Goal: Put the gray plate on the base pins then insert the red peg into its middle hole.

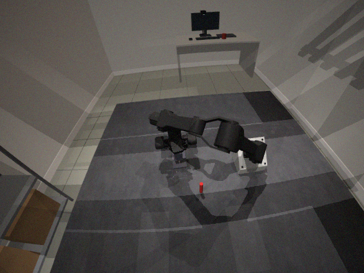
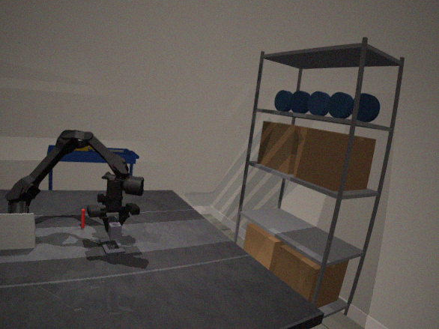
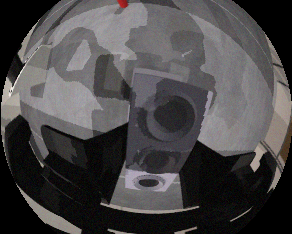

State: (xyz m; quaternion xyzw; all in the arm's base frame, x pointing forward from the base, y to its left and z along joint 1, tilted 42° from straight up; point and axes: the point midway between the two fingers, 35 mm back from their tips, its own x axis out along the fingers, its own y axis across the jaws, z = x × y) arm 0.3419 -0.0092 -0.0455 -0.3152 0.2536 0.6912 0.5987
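Right now my gripper tip is 3 cm below the gray plate. From my gripper tip the other things lie so: base: 5 cm below; then red peg: 18 cm to the left, 11 cm behind, 2 cm below.
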